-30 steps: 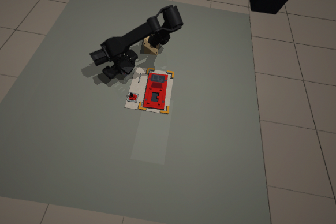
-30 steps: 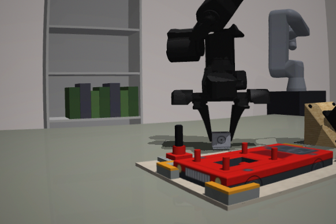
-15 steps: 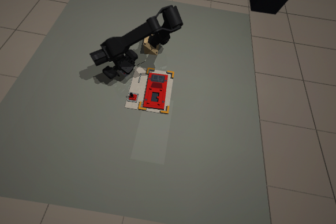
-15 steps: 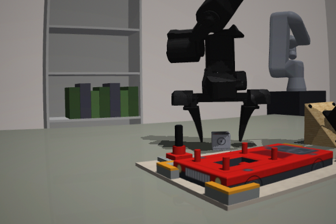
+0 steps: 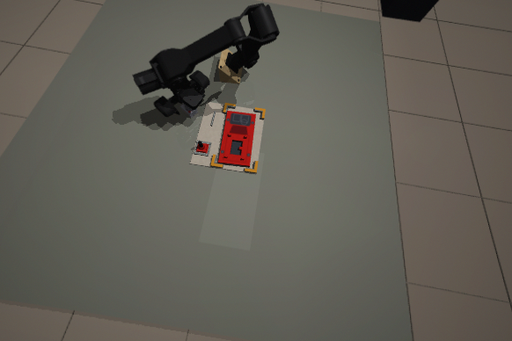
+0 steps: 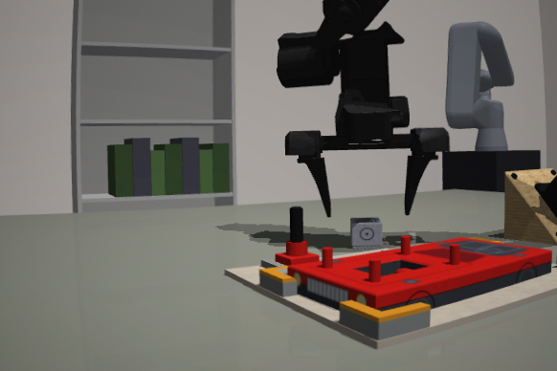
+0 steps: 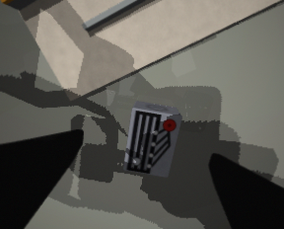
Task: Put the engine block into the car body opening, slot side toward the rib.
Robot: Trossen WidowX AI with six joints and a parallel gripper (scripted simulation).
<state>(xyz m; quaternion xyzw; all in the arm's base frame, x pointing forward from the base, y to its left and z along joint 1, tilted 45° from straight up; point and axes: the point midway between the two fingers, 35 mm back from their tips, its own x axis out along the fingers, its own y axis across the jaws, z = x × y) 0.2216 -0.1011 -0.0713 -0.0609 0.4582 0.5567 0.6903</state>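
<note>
Now: gripper tip 20 mm above the grey engine block.
</note>
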